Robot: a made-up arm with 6 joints. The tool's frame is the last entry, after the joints. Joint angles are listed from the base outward.
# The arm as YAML. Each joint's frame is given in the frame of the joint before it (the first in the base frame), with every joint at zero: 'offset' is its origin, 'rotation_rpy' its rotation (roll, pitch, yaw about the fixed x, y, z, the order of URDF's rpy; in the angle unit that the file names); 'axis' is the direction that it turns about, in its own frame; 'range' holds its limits. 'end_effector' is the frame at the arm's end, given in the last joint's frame.
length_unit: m
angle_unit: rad
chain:
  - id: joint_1
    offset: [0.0, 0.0, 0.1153]
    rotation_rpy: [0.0, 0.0, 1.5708]
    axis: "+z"
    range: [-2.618, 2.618]
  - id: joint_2
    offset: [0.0, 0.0, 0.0]
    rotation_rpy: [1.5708, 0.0, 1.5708]
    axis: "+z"
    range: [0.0, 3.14]
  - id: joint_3
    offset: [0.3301, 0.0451, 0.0]
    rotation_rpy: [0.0, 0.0, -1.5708]
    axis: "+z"
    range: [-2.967, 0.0]
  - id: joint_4
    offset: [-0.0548, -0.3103, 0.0]
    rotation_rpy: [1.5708, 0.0, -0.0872]
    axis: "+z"
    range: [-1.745, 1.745]
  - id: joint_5
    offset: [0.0, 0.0, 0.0]
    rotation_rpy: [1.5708, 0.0, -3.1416]
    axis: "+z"
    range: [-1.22, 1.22]
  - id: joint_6
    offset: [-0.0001, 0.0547, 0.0]
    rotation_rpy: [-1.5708, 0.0, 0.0]
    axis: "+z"
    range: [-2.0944, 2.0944]
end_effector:
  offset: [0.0, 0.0, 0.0]
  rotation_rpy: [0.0, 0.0, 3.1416]
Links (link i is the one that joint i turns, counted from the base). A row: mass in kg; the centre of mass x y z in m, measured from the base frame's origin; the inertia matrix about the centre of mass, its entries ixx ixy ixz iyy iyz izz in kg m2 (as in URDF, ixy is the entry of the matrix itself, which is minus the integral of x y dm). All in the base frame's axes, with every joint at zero. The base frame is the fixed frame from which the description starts. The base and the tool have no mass.
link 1: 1.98; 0.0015 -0.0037 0.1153; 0.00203 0 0 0.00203 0 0.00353
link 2: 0.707; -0.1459 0.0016 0.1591; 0.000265 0 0.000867 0.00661 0 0.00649
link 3: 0.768; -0.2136 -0.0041 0.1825; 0.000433 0 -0.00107 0.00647 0 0.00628
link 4: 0.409; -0.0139 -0.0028 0.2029; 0.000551 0 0.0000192 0.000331 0 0.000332
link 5: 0.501; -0.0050 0.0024 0.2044; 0.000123 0 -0.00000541 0.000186 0 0.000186
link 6: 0.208; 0.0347 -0.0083 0.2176; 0.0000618 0 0 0.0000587 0 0.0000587
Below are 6 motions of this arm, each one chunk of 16 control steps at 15 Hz.
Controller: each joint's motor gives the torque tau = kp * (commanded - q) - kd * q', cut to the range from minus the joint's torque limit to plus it. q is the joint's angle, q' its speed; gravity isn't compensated. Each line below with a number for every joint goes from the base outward.
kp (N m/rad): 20 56 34 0.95 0.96 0.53
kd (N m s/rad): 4.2 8.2 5 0.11 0.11 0.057
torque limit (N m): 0.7 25 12 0.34 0.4 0.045
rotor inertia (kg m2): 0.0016 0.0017 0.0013 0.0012 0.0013 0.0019
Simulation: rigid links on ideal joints. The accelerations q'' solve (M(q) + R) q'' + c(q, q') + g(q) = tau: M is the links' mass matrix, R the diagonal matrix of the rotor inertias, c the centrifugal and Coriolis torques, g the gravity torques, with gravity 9.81 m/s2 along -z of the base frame. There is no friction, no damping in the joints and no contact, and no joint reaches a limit. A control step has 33 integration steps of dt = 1/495 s. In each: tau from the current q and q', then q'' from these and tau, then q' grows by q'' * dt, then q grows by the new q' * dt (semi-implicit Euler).
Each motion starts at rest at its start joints. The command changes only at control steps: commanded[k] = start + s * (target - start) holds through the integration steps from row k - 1 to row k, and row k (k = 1, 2, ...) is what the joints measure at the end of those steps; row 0 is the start. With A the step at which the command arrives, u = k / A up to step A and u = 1 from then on. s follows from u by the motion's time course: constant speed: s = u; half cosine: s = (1 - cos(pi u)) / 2; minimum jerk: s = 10 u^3 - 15 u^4 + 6 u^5; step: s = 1 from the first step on.
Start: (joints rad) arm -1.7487 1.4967 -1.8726 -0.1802 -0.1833 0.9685
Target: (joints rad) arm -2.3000 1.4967 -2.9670 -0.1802 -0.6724 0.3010
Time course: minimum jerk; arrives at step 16
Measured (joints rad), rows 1 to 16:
1: -1.7489 1.5039 -1.8498 -0.1760 -0.1440 0.9694
2: -1.7506 1.5278 -1.8245 -0.1680 -0.0810 0.9708
3: -1.7556 1.5561 -1.8117 -0.1594 -0.0339 0.9657
4: -1.7662 1.5812 -1.8202 -0.1516 -0.0111 0.9486
5: -1.7841 1.6001 -1.8547 -0.1458 -0.0133 0.9166
6: -1.8108 1.6126 -1.9159 -0.1427 -0.0373 0.8699
7: -1.8472 1.6193 -2.0011 -0.1424 -0.0789 0.8101
8: -1.8934 1.6212 -2.1056 -0.1450 -0.1340 0.7403
9: -1.9478 1.6187 -2.2235 -0.1501 -0.1985 0.6643
10: -2.0067 1.6120 -2.3480 -0.1569 -0.2697 0.5863
11: -2.0653 1.6011 -2.4724 -0.1637 -0.3455 0.5111
12: -2.1190 1.5861 -2.5902 -0.1694 -0.4238 0.4430
13: -2.1646 1.5678 -2.6954 -0.1736 -0.5018 0.3856
14: -2.2011 1.5477 -2.7836 -0.1766 -0.5753 0.3413
15: -2.2286 1.5279 -2.8521 -0.1788 -0.6394 0.3108
16: -2.2484 1.5106 -2.9012 -0.1804 -0.6901 0.2928

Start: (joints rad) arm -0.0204 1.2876 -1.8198 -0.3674 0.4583 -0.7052
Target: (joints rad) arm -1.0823 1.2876 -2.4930 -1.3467 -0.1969 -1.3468
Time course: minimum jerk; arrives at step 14
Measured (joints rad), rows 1 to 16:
1: -0.0215 1.2896 -1.7960 -0.3541 0.5104 -0.7016
2: -0.0272 1.3044 -1.7727 -0.3366 0.5678 -0.6967
3: -0.0429 1.3232 -1.7620 -0.3353 0.5890 -0.7042
4: -0.0728 1.3402 -1.7702 -0.3592 0.5780 -0.7302
5: -0.1208 1.3532 -1.7996 -0.4123 0.5406 -0.7759
6: -0.1903 1.3618 -1.8494 -0.4937 0.4816 -0.8395
7: -0.2821 1.3665 -1.9159 -0.5997 0.4067 -0.9167
8: -0.3921 1.3677 -1.9940 -0.7235 0.3228 -1.0014
9: -0.5119 1.3651 -2.0779 -0.8542 0.2365 -1.0867
10: -0.6305 1.3584 -2.1616 -0.9803 0.1533 -1.1663
11: -0.7383 1.3479 -2.2395 -1.0915 0.0757 -1.2346
12: -0.8288 1.3342 -2.3068 -1.1810 0.0070 -1.2873
13: -0.8990 1.3191 -2.3601 -1.2452 -0.0495 -1.3224
14: -0.9500 1.3049 -2.3989 -1.2855 -0.0920 -1.3416
15: -0.9865 1.2936 -2.4257 -1.3082 -0.1221 -1.3499
16: -1.0129 1.2862 -2.4433 -1.3202 -0.1423 -1.3530

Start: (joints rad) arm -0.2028 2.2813 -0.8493 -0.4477 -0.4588 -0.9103
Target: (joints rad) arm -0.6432 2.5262 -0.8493 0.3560 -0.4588 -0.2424
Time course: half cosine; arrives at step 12
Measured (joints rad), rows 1 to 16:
1: -0.2038 2.3137 -0.8465 -0.4428 -0.4577 -0.9054
2: -0.2084 2.3552 -0.8355 -0.4226 -0.4325 -0.8857
3: -0.2200 2.3896 -0.8279 -0.3828 -0.4145 -0.8496
4: -0.2400 2.4188 -0.8260 -0.3239 -0.4116 -0.7981
5: -0.2689 2.4466 -0.8277 -0.2482 -0.4169 -0.7327
6: -0.3061 2.4751 -0.8311 -0.1595 -0.4243 -0.6563
7: -0.3502 2.5046 -0.8349 -0.0633 -0.4309 -0.5734
8: -0.3989 2.5342 -0.8385 0.0342 -0.4364 -0.4895
9: -0.4487 2.5625 -0.8418 0.1263 -0.4409 -0.4107
10: -0.4964 2.5879 -0.8447 0.2067 -0.4448 -0.3423
11: -0.5386 2.6086 -0.8470 0.2700 -0.4481 -0.2892
12: -0.5725 2.6235 -0.8488 0.3117 -0.4505 -0.2549
13: -0.5971 2.6325 -0.8502 0.3341 -0.4525 -0.2382
14: -0.6137 2.6376 -0.8517 0.3450 -0.4543 -0.2323
15: -0.6245 2.6403 -0.8530 0.3503 -0.4558 -0.2309
16: -0.6314 2.6417 -0.8541 0.3528 -0.4567 -0.2310

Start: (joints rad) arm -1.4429 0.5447 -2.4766 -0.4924 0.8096 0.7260
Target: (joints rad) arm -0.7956 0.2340 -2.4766 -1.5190 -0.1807 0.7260
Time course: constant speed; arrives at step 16
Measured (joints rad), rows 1 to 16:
1: -1.4383 0.5217 -2.4749 -0.5032 0.8444 0.7309
2: -1.4266 0.4790 -2.4889 -0.5533 0.8460 0.7350
3: -1.4084 0.4297 -2.5096 -0.6320 0.8044 0.7329
4: -1.3846 0.3813 -2.5307 -0.7232 0.7402 0.7270
5: -1.3560 0.3375 -2.5491 -0.8165 0.6661 0.7203
6: -1.3230 0.2996 -2.5635 -0.9060 0.5890 0.7144
7: -1.2864 0.2673 -2.5739 -0.9890 0.5127 0.7098
8: -1.2468 0.2397 -2.5809 -1.0652 0.4389 0.7066
9: -1.2051 0.2153 -2.5854 -1.1355 0.3680 0.7046
10: -1.1623 0.1932 -2.5882 -1.2013 0.2997 0.7034
11: -1.1189 0.1723 -2.5899 -1.2640 0.2335 0.7026
12: -1.0756 0.1519 -2.5912 -1.3246 0.1686 0.7022
13: -1.0325 0.1316 -2.5924 -1.3837 0.1049 0.7018
14: -0.9900 0.1112 -2.5936 -1.4418 0.0420 0.7015
15: -0.9479 0.0906 -2.5949 -1.4991 -0.0201 0.7013
16: -0.9064 0.0699 -2.5963 -1.5556 -0.0814 0.7011

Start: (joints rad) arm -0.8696 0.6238 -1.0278 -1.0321 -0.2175 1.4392
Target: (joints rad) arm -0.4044 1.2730 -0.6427 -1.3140 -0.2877 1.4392
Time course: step
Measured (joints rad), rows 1 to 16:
1: -0.8417 0.7520 -0.9403 -1.1811 -0.2679 1.4225
2: -0.7536 0.9690 -0.7996 -1.2426 -0.2352 1.4238
3: -0.6581 1.1319 -0.6782 -1.2325 -0.2271 1.4463
4: -0.5851 1.2239 -0.6011 -1.2184 -0.2371 1.4665
5: -0.5322 1.2712 -0.5615 -1.2192 -0.2455 1.4741
6: -0.4947 1.2959 -0.5439 -1.2277 -0.2520 1.4728
7: -0.4682 1.3094 -0.5367 -1.2368 -0.2567 1.4688
8: -0.4495 1.3170 -0.5342 -1.2438 -0.2596 1.4654
9: -0.4362 1.3214 -0.5334 -1.2484 -0.2609 1.4632
10: -0.4269 1.3240 -0.5333 -1.2512 -0.2614 1.4620
11: -0.4203 1.3256 -0.5335 -1.2528 -0.2613 1.4614
12: -0.4156 1.3266 -0.5336 -1.2536 -0.2610 1.4611
13: -0.4123 1.3272 -0.5338 -1.2541 -0.2607 1.4610
14: -0.4100 1.3275 -0.5339 -1.2543 -0.2604 1.4609
15: -0.4083 1.3277 -0.5340 -1.2544 -0.2601 1.4609
16: -0.4072 1.3279 -0.5340 -1.2544 -0.2599 1.4609

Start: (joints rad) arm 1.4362 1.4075 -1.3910 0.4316 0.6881 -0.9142
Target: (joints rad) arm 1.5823 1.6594 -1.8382 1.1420 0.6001 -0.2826
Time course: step
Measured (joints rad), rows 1 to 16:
1: 1.4397 1.4993 -1.5128 0.6080 0.7490 -0.8279
2: 1.4614 1.5923 -1.5949 0.8152 0.6948 -0.6201
3: 1.4927 1.6624 -1.6377 0.9089 0.6682 -0.4174
4: 1.5200 1.7119 -1.6601 0.9458 0.6620 -0.2932
5: 1.5409 1.7447 -1.6731 0.9583 0.6615 -0.2486
6: 1.5559 1.7649 -1.6817 0.9625 0.6616 -0.2506
7: 1.5662 1.7764 -1.6883 0.9650 0.6617 -0.2589
8: 1.5729 1.7823 -1.6935 0.9673 0.6618 -0.2641
9: 1.5771 1.7849 -1.6977 0.9693 0.6620 -0.2664
10: 1.5796 1.7858 -1.7009 0.9709 0.6621 -0.2672
11: 1.5810 1.7859 -1.7033 0.9718 0.6623 -0.2675
12: 1.5818 1.7858 -1.7049 0.9722 0.6624 -0.2676
13: 1.5822 1.7856 -1.7059 0.9722 0.6626 -0.2677
14: 1.5823 1.7856 -1.7065 0.9721 0.6627 -0.2677
15: 1.5824 1.7856 -1.7069 0.9719 0.6628 -0.2677
16: 1.5824 1.7856 -1.7071 0.9716 0.6629 -0.2677

